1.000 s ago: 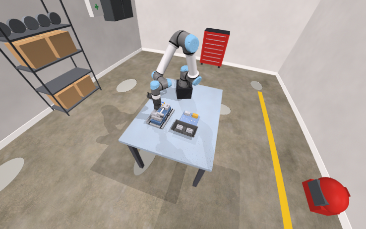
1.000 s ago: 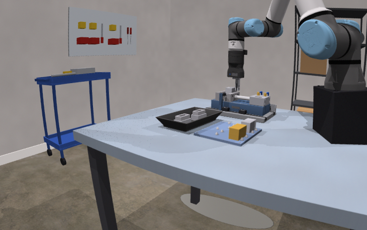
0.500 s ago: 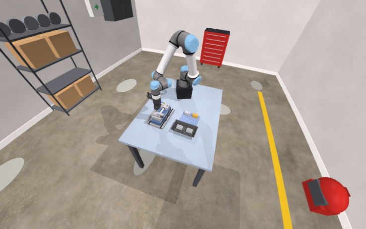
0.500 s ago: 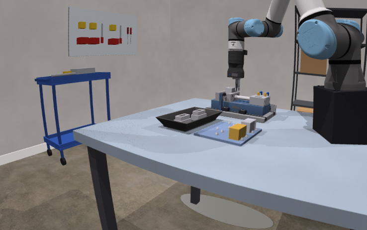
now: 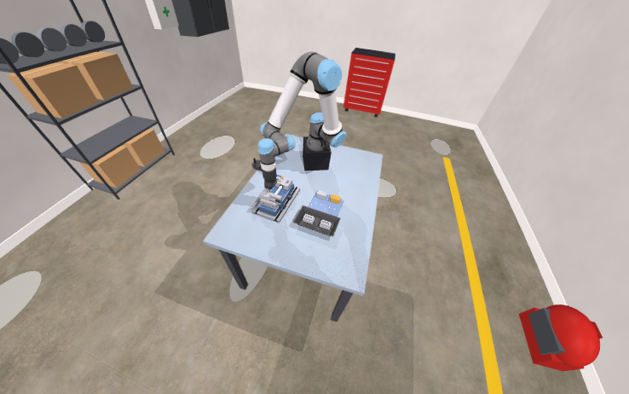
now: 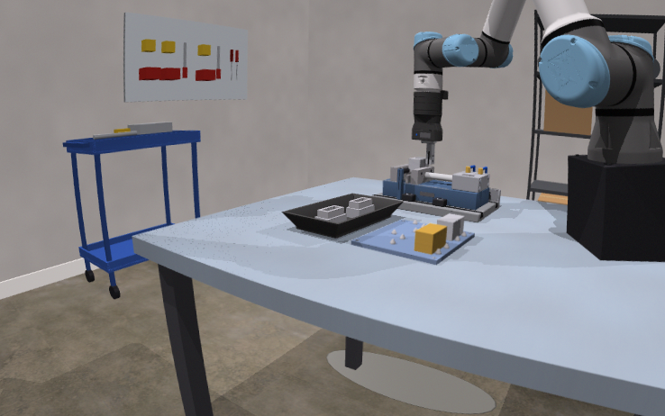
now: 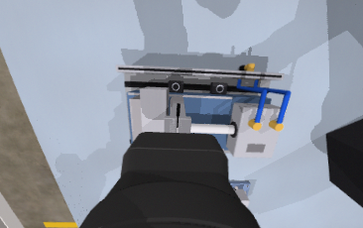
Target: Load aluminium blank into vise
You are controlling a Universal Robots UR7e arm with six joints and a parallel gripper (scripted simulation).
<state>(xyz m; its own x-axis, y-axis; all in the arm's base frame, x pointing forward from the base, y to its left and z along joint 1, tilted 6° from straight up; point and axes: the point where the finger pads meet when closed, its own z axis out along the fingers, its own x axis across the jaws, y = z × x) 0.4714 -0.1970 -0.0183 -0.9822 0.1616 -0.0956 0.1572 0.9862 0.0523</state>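
Now: hand 8 cm above the vise, 4 cm to the right of it and 3 cm past it. Also, from my hand: brass blank (40 cm to the left, 12 cm behind, 10 cm below).
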